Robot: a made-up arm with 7 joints.
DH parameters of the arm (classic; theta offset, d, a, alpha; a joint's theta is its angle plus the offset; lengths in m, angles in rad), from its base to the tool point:
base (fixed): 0 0.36 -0.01 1.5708
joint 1: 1.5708 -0.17 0 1.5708
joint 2: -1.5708 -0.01 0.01 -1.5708
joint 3: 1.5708 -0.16 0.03 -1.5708
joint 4: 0 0.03 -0.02 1.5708
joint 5: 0 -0.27 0.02 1.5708
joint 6: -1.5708 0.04 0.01 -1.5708
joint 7: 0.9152 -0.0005 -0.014 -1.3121
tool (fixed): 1.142 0.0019 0 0
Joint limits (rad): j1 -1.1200..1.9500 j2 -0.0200..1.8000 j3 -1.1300..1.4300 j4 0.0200..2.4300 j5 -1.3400..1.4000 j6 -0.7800..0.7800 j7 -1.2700..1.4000
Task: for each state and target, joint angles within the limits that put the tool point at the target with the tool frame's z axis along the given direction. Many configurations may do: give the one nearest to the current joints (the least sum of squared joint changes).
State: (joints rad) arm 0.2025 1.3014 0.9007 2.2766 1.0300 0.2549 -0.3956
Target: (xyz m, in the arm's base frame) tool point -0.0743 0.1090 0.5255 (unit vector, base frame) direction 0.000 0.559 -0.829
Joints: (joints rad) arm 0.6876 1.7927 1.3557 2.4300 1.1158 0.7764 0.4677
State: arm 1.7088 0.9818 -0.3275 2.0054 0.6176 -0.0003 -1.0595
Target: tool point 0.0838 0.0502 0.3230 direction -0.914 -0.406 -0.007
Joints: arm 0.8592 0.8531 -1.0417 2.4187 1.3874 -0.1555 -1.1095
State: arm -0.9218 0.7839 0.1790 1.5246 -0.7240 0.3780 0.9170
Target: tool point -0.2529 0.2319 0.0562 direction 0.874 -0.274 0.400
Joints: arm -1.1167 0.2075 -0.2658 0.6439 -0.9769 0.7800 1.1863
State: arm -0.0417 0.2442 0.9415 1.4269 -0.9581 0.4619 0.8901
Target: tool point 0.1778 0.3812 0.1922 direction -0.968 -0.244 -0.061
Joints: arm 0.1467 0.0880 0.7249 1.2537 -0.6503 -0.1843 0.9303
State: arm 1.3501 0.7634 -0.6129 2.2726 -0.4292 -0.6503 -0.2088
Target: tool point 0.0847 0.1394 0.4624 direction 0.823 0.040 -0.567
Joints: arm 0.5926 0.6992 -0.2287 2.3488 -0.5053 -0.7800 -0.3777
